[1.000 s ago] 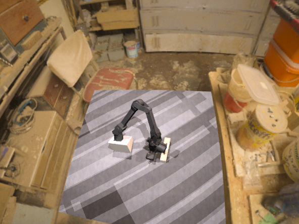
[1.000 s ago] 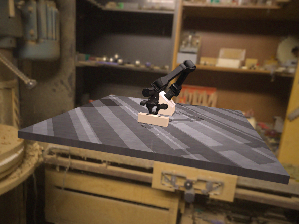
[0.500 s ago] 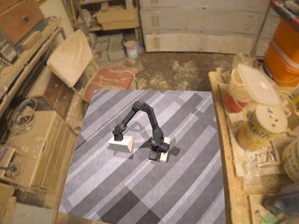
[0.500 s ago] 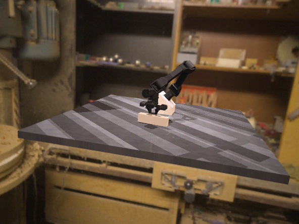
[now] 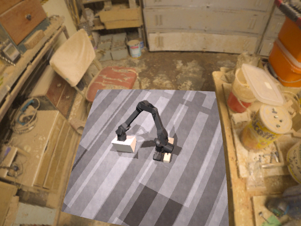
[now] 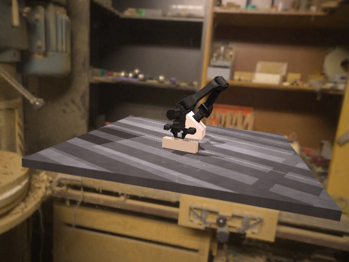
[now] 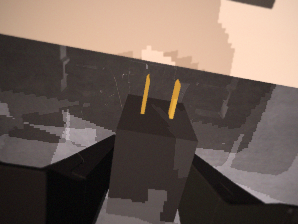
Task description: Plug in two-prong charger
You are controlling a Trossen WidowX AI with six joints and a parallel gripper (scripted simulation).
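Right now my gripper tip is 2 cm short of the dark grey rectangular block and 1 cm below it.
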